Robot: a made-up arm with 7 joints.
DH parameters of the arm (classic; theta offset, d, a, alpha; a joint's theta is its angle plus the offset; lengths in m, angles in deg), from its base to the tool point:
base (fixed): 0 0.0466 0 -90
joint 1: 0 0.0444 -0.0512 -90
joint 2: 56.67 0 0.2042 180
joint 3: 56.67 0.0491 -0.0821 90
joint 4: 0 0.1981 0.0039 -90
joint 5: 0 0.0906 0.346 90
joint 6: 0 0.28 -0.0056 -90
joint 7: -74.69 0 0.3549 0
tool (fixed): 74.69 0.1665 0 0
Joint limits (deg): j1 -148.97..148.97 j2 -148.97..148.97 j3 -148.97..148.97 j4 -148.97..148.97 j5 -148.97..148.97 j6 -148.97..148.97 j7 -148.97..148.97
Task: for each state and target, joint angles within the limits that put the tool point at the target. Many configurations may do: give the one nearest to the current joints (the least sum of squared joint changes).
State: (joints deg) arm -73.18 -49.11 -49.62 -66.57 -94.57 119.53 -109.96
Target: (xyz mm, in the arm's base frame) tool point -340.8 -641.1 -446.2
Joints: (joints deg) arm -79.20 -24.63 -45.26 -66.36 -87.63 148.97 -95.34
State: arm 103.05 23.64 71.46 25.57 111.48 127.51 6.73
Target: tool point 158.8 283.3 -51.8
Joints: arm 104.18 24.42 72.37 10.86 117.97 133.68 0.15
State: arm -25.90 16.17 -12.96 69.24 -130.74 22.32 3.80
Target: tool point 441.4 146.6 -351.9
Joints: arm -55.64 20.96 -27.22 96.46 -146.05 24.99 -6.70
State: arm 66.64 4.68 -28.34 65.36 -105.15 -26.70 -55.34
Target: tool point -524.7 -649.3 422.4
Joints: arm 66.08 -6.19 -8.71 65.49 -84.95 -37.54 -42.52
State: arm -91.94 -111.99 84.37 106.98 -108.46 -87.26 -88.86
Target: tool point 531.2 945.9 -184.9
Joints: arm -85.36 -127.01 92.72 109.80 -100.29 -98.15 -85.51
